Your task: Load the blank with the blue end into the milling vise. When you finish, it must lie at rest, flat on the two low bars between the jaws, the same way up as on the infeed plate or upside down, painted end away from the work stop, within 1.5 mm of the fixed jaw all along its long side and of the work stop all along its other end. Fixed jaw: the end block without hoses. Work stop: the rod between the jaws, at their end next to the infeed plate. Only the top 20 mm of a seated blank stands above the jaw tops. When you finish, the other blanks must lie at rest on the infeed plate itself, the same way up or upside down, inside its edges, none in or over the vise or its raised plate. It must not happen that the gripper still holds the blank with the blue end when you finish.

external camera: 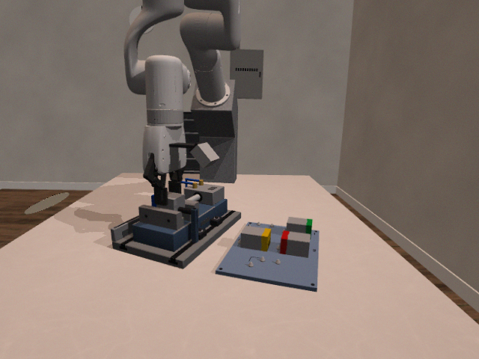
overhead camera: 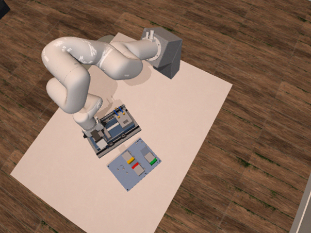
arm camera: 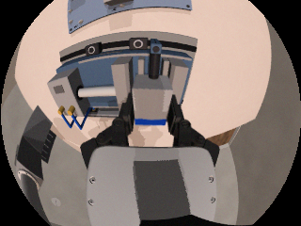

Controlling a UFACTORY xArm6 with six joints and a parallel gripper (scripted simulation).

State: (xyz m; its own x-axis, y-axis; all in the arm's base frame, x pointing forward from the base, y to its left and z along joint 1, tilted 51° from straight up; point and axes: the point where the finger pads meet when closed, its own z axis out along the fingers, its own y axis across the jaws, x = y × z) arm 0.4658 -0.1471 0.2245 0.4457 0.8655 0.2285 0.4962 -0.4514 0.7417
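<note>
My hand is 20 mm above the blue-ended blank. Round my hand: fixed jaw: 20 mm ahead, 20 mm to the right, 50 mm below; work stop post: 50 mm ahead, 50 mm to the left, 60 mm below; vise: 50 mm behind, 50 mm to the left, 80 mm below.
</note>
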